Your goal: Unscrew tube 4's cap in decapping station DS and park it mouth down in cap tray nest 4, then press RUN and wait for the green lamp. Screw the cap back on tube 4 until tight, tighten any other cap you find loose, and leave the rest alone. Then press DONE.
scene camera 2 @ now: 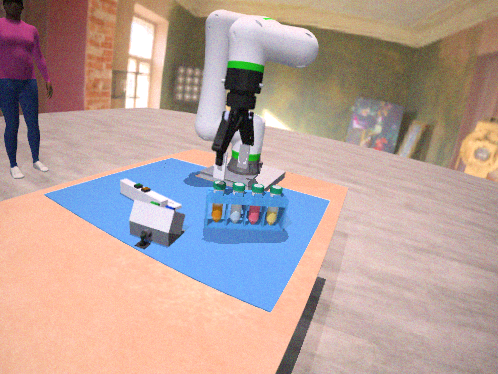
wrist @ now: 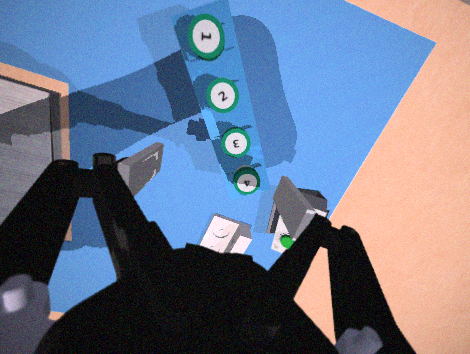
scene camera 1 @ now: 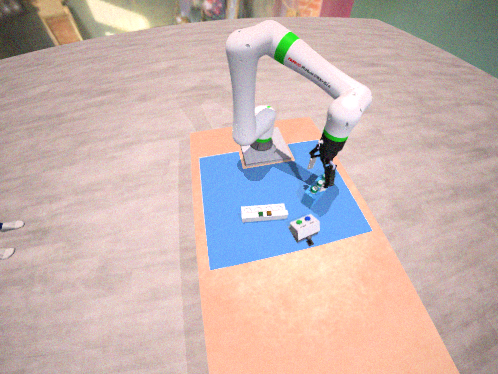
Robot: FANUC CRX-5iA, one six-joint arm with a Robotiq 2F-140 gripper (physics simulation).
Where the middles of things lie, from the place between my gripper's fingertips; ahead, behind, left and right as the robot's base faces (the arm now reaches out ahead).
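So you can picture it, the cap 3 [wrist: 235, 142] has my gripper 30 mm to the right of it, 10 mm short of it and 30 mm above it. Counting from my hand, there's the button box [scene camera 2: 150, 221], which is 120 mm to the right, 180 mm ahead and 100 mm below. Cap 1 [wrist: 206, 37] is 120 mm to the left of my hand, 40 mm behind it and 30 mm below it, and cap 2 [wrist: 222, 94] is 80 mm to the left of my hand, 10 mm behind and 30 mm below.
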